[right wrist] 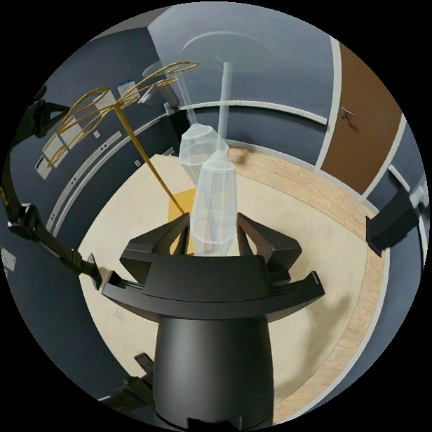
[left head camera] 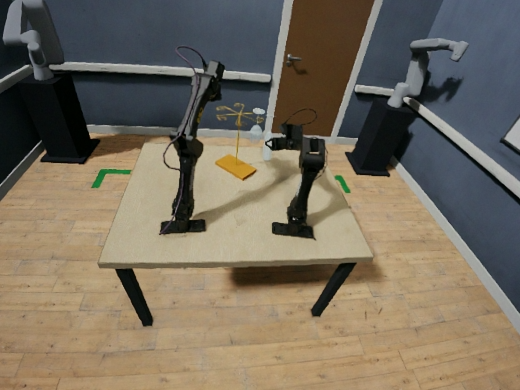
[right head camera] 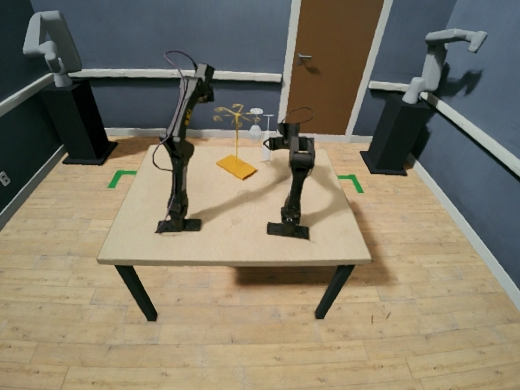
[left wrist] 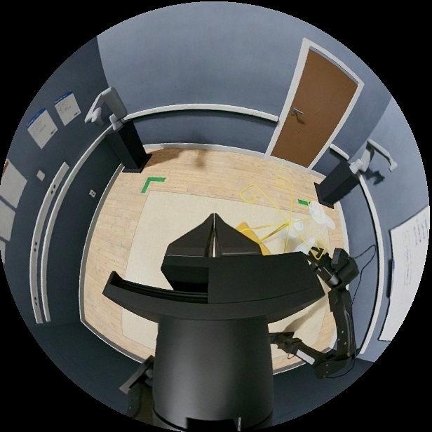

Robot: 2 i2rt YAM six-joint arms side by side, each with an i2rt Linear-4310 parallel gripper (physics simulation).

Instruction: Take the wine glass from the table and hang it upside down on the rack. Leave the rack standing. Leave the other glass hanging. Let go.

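Places are measured from the left arm's base along level axes (x ahead, y left, z up), in metres.
Where they show: right gripper, fingertip midpoint: (left head camera: 267,142) (right head camera: 266,142); left arm's base, link origin: (left head camera: 183,227) (right head camera: 179,226); right arm's base, link origin: (left head camera: 292,230) (right head camera: 287,231).
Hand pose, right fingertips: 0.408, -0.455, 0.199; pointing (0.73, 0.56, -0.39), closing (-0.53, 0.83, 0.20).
Things, the pixels of their top centre, and the offset from my right fingertips, as dx, dy, dz. "spot": a spot on its surface instead. Level surfaces: height alone.
- yellow rack, top centre: (left head camera: 240,113) (right head camera: 237,114) +0.037, +0.162, +0.150
- wine glass, surface spot: (right head camera: 266,152) (left head camera: 267,152) spot: -0.042, +0.004, -0.037
- rack's orange base, surface spot: (left head camera: 235,168) (right head camera: 235,168) spot: +0.005, +0.168, -0.179
- pale table, surface height: dz -0.199
The yellow rack (left head camera: 238,145) (right head camera: 237,142) (right wrist: 145,160) stands upright towards the back of the table. The other glass (left head camera: 256,131) (right head camera: 255,132) (right wrist: 192,146) hangs upside down from an arm at the rack's right side. My right gripper (left head camera: 268,144) (right head camera: 266,144) (right wrist: 213,216) is shut on the wine glass (left head camera: 267,152) (right head camera: 266,152) (right wrist: 216,195), bowl down and foot up, beside the hanging glass and right of the rack. My left gripper (left wrist: 213,218) is shut and empty, raised high left of the rack. In the left wrist view the pale glasses overlap and are hard to tell apart.
The rack's orange base (left head camera: 235,168) (right head camera: 236,168) rests on the pale table (left head camera: 235,245) (right head camera: 235,245). Curled rack arms (left head camera: 225,114) spread from the post top. Two grey robot arms on black pedestals (left head camera: 60,120) (left head camera: 382,135) stand beyond the table. A brown door (left head camera: 330,55) is behind.
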